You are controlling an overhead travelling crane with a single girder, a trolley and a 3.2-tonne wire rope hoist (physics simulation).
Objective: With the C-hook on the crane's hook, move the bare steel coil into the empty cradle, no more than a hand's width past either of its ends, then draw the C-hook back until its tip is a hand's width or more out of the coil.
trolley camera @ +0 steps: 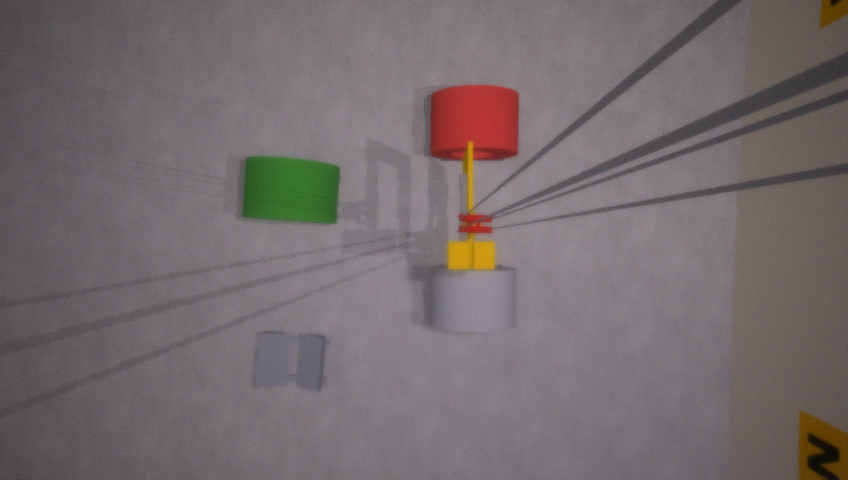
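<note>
The bare steel coil (473, 302) is grey and lies on the floor right of the middle. The empty cradle (272, 359), two grey sloping plates with a gap between, stands at the lower left. My yellow C-hook (470, 190) hangs under the red hook block, bearing no coil. Its long bar runs up and down the view. Its wide yellow block overlaps the upper edge of the bare coil in the view, and its other end overlaps the near edge of a red coil. Its lower arm and tip cannot be made out clearly.
The red coil (474, 118) lies above the bare coil in the view. A green coil (290, 190) lies at the left, above the cradle. Ropes run from the red hook block (474, 223) to the upper right. Yellow signs (824, 449) with black marks show at the right edge.
</note>
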